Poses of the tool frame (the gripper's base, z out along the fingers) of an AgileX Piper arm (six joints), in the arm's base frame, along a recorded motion.
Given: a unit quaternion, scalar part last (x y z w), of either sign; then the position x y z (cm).
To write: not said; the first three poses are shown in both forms.
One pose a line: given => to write
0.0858 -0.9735 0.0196 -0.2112 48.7 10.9 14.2 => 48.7 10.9 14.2 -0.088 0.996 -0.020 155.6
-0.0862 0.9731 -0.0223 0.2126 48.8 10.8 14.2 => 48.8 10.8 14.2 -0.088 0.996 -0.023 155.5
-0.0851 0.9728 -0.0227 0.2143 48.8 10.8 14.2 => 48.8 10.8 14.2 -0.087 0.996 -0.023 155.3
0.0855 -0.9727 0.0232 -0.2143 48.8 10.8 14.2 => 48.8 10.8 14.2 -0.088 0.996 -0.024 155.3
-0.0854 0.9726 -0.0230 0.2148 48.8 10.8 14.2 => 48.8 10.8 14.2 -0.087 0.996 -0.024 155.2
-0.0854 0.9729 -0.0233 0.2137 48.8 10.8 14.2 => 48.8 10.8 14.2 -0.087 0.996 -0.024 155.3
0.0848 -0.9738 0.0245 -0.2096 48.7 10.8 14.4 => 48.7 10.8 14.4 -0.087 0.996 -0.025 155.8
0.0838 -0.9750 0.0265 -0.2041 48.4 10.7 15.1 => 48.4 10.7 15.1 -0.086 0.996 -0.027 156.4
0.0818 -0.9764 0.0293 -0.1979 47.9 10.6 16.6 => 47.9 10.6 16.6 -0.083 0.996 -0.030 157.2
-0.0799 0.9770 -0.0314 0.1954 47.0 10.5 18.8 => 47.0 10.5 18.8 -0.081 0.996 -0.032 157.5
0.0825 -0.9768 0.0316 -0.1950 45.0 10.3 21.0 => 45.0 10.3 21.0 -0.084 0.996 -0.032 157.5
